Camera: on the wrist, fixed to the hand. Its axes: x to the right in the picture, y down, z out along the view.
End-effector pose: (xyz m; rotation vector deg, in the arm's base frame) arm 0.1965 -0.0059 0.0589 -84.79 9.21 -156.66
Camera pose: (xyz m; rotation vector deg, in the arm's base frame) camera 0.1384 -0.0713 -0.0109 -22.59 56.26 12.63
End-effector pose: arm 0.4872 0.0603 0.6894 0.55 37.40 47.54
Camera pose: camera 0.3823 0.0767 0.6540 -60.32 33.32 -131.02
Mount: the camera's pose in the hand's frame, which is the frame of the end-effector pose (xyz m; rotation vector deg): -0.0215 0.0737 -0.0814 -1.93 -44.48 170.46
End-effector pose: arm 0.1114 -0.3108 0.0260 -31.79 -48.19 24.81
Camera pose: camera 0.1526 -0.2889 -0.0757 54.35 -3.71 -137.77
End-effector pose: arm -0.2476 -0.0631 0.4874 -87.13 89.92 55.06
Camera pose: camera -0.3212 -0.1249 0.5447 -105.87 -79.37 -83.96
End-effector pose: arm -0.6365 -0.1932 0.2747 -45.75 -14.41 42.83
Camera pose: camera -0.6513 -0.2193 0.1669 7.09 -21.48 -137.33
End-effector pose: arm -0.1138 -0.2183 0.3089 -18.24 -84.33 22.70
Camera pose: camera -0.0386 -0.1592 0.2508 91.85 9.78 -109.03
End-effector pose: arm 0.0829 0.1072 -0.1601 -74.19 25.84 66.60
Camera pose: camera 0.0379 0.0142 -0.2031 -41.83 -55.74 -109.36
